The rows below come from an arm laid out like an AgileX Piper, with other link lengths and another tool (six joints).
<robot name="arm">
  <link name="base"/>
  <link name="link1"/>
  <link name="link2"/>
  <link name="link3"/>
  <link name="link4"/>
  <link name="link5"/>
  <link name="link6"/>
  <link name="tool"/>
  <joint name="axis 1" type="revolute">
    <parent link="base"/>
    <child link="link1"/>
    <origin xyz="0 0 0.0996"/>
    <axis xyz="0 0 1"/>
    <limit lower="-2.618" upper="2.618"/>
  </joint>
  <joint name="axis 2" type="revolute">
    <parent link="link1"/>
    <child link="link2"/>
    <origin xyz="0 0 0"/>
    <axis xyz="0 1 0"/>
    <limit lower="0" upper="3.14"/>
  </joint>
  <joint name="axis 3" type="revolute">
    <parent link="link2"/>
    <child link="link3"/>
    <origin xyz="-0.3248 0 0.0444"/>
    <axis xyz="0 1 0"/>
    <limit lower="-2.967" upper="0"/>
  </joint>
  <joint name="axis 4" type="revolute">
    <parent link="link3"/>
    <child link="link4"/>
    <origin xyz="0.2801 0 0.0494"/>
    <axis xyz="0.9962 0 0.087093"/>
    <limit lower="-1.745" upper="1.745"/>
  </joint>
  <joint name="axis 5" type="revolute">
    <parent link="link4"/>
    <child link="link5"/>
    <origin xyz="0 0 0"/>
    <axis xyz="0 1 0"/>
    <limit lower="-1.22" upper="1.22"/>
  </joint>
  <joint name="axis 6" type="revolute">
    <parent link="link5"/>
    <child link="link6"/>
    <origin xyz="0.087 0 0.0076"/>
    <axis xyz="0.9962 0 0.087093"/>
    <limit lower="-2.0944" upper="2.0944"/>
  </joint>
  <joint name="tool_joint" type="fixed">
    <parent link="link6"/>
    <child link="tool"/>
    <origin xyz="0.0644 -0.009 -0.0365" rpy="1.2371 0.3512 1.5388"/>
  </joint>
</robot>
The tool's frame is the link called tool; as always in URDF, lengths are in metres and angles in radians.
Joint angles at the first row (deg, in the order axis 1, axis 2, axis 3, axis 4, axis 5, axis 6):
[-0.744 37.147 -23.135 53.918 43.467 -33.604]
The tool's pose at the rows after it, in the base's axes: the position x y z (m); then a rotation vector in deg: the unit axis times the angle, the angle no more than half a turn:
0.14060, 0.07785, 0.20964, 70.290, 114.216, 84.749
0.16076, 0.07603, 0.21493, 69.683, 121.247, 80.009
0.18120, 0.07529, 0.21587, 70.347, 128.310, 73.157
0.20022, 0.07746, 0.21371, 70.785, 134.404, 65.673
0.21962, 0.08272, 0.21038, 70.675, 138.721, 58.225
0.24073, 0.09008, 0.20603, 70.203, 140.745, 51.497
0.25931, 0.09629, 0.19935, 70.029, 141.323, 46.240
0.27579, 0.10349, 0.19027, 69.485, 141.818, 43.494
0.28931, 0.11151, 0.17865, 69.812, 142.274, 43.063
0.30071, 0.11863, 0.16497, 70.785, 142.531, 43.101
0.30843, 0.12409, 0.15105, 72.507, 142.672, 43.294
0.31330, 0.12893, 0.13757, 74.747, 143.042, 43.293
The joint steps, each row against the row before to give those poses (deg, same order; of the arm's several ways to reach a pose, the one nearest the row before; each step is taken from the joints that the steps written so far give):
[1.059 6.793 -5.095 -4.278 2.165 0.338]
[2.012 7.046 -5.250 -5.383 1.464 1.861]
[3.019 7.024 -5.280 -7.549 1.212 4.928]
[3.480 6.360 -4.710 -7.585 1.060 5.661]
[3.626 5.823 -4.370 -7.232 0.580 5.917]
[3.287 5.400 -4.061 -6.741 -0.240 5.883]
[2.171 4.522 -3.018 -5.286 -0.608 4.716]
[1.330 4.003 -2.195 -2.679 -1.141 2.227]
[0.572 3.555 -1.392 -0.014 -1.641 0.418]
[0.265 3.307 -0.874 0.676 -1.913 0.099]
[0.026 2.776 -0.335 1.158 -1.742 -0.005]
[-0.003 2.515 -0.196 1.399 -1.188 0.001]

